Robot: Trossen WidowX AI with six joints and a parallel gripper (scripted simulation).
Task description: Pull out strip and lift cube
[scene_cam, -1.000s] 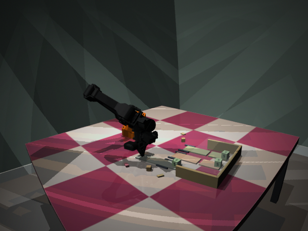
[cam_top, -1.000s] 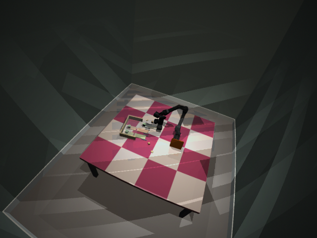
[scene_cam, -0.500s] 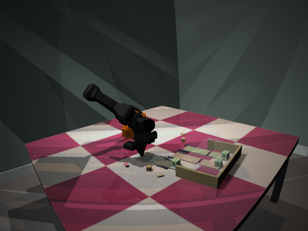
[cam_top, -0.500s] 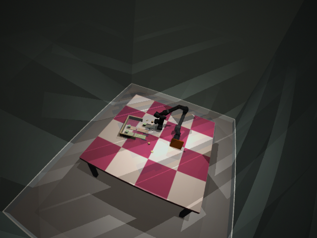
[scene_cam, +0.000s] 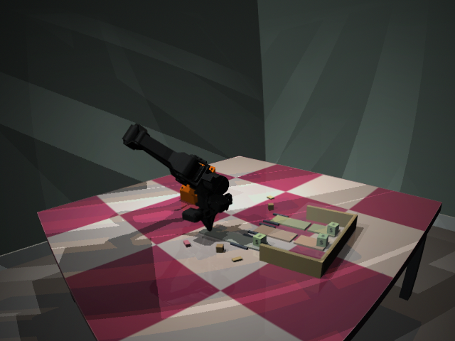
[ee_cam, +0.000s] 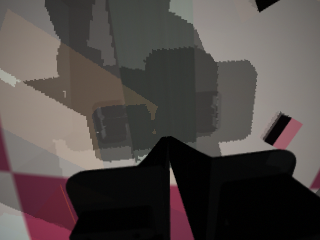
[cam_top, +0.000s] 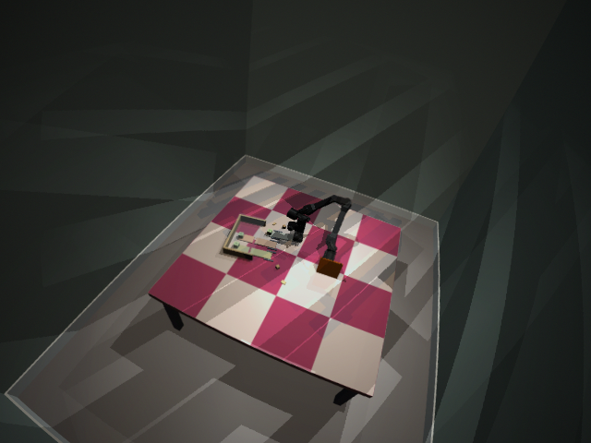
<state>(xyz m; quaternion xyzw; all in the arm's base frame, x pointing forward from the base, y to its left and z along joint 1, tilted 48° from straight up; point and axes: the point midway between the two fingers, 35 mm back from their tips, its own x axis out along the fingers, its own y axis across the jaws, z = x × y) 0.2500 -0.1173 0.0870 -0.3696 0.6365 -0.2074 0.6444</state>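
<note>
Right now my gripper tip is 9 cm short of the strip and 2 cm to the right of it.
</note>
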